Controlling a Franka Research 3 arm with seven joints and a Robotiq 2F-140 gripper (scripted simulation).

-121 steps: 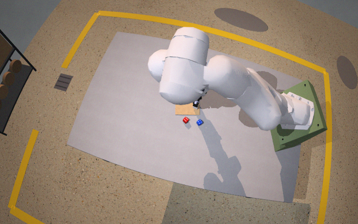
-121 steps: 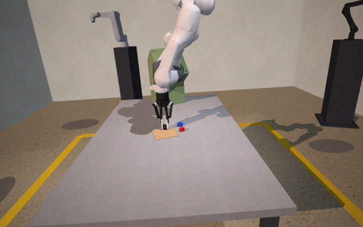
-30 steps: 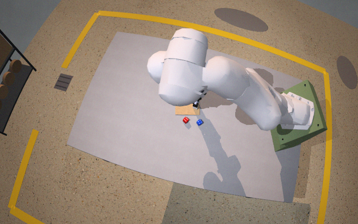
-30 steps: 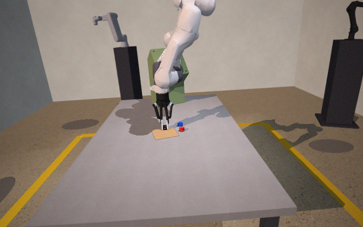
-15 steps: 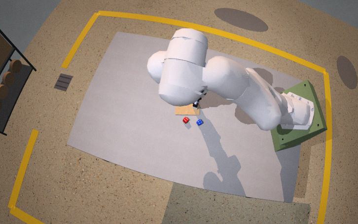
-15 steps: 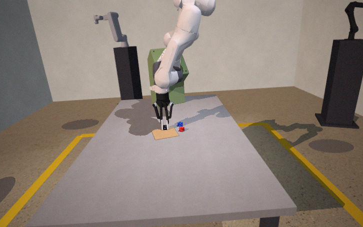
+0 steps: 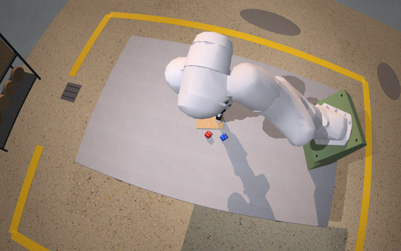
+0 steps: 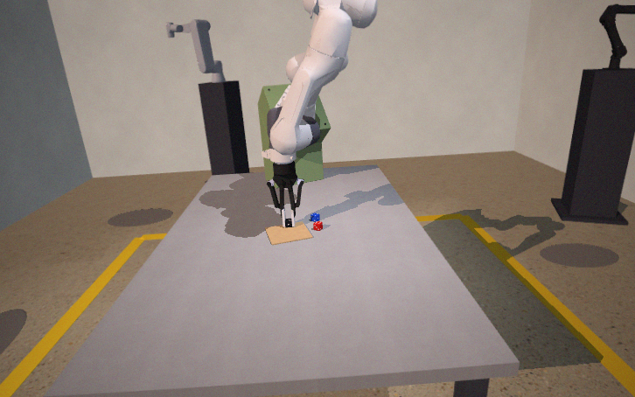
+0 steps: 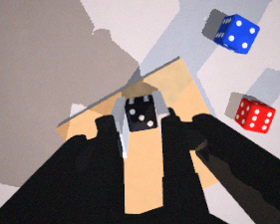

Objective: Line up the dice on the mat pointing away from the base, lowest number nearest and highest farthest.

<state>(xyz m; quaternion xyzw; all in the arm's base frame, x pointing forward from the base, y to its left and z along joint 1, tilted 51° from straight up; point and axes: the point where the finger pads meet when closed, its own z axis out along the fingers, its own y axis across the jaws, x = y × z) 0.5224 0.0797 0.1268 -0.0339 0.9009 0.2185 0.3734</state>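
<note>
Right now my hand is 20 mm above the black die. The rest, counted from my hand: red die 10 mm behind, 110 mm to the left, 30 mm below; tan mat 50 mm ahead, 20 mm to the left, 40 mm below; blue die 80 mm behind, 70 mm to the left, 30 mm below.
</note>
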